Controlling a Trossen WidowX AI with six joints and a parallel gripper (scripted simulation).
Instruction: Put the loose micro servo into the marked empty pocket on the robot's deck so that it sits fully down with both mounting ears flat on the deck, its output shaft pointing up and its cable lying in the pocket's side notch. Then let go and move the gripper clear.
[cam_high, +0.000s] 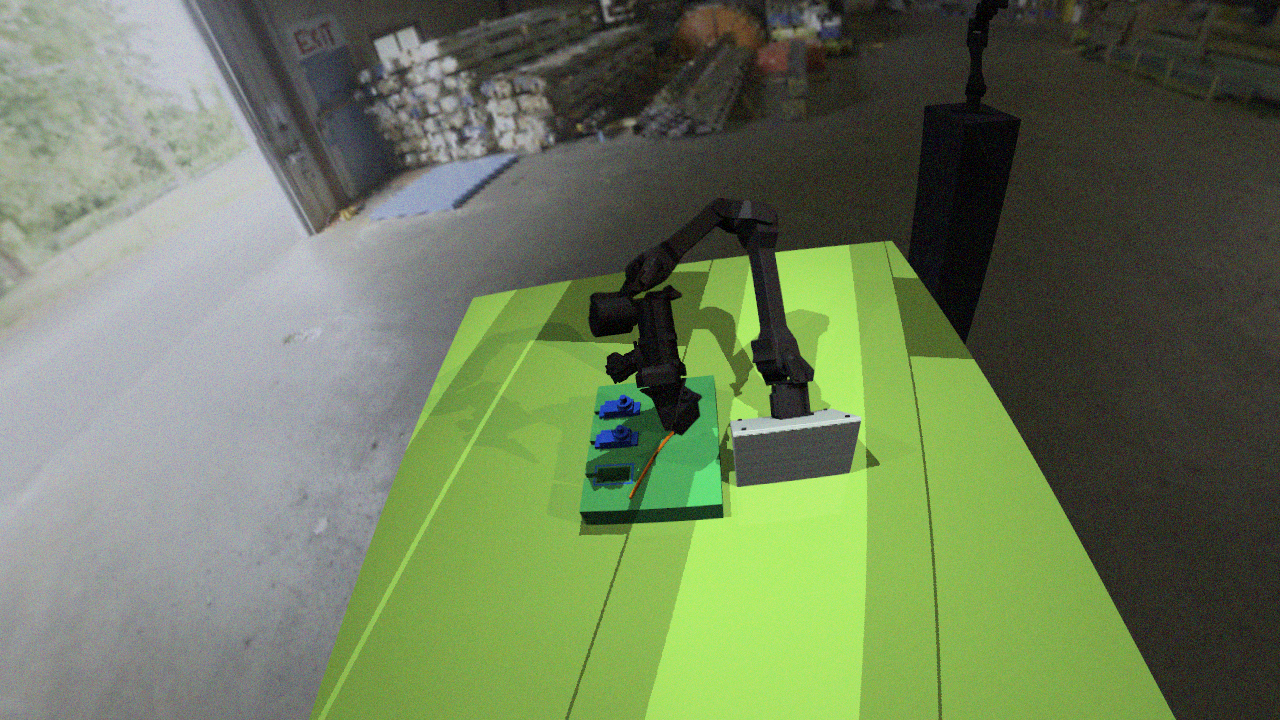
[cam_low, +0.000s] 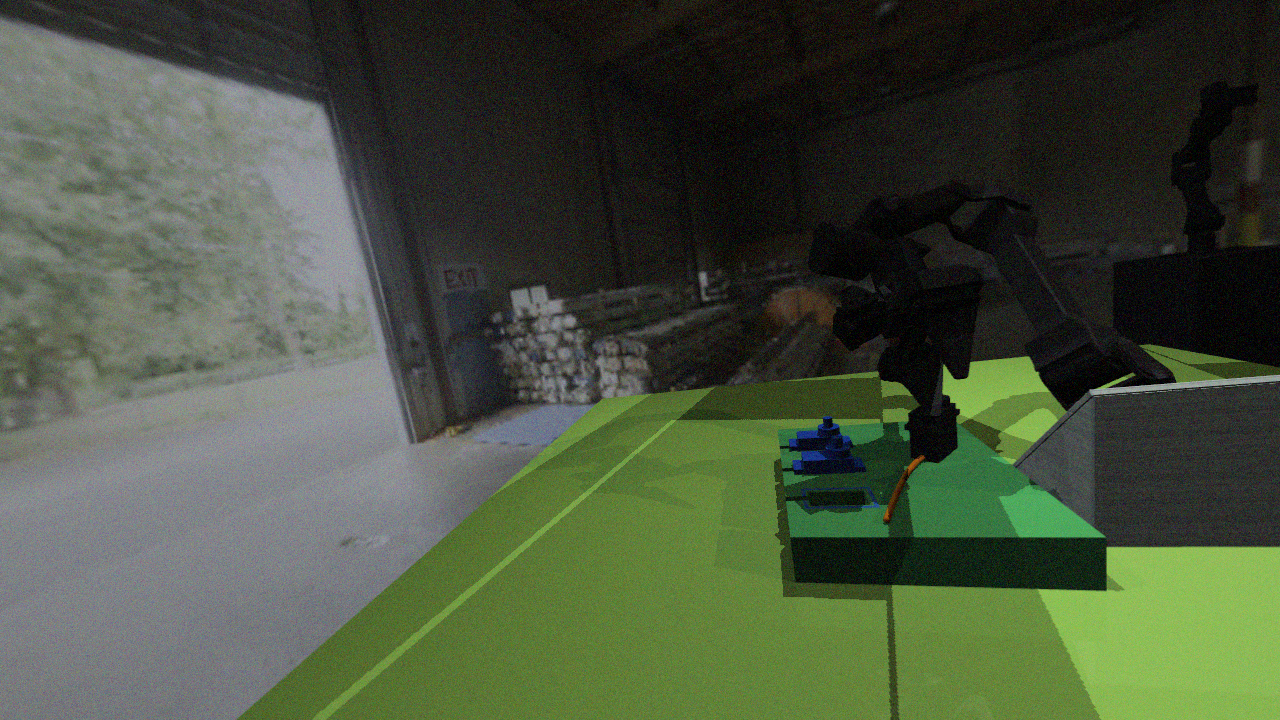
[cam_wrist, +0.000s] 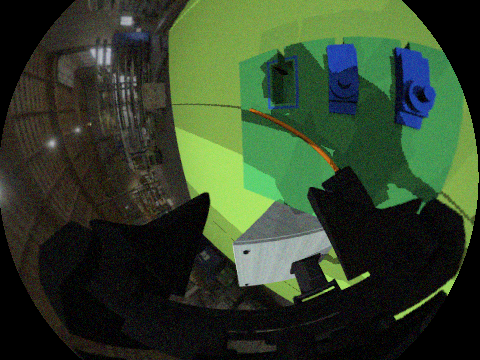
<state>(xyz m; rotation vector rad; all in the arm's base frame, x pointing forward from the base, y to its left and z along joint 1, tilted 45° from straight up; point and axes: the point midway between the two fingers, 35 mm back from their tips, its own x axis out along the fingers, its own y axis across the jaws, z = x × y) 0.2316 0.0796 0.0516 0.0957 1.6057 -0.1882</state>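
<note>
The green deck lies 120 mm below my gripper tip and 50 mm to the right of it.
</note>
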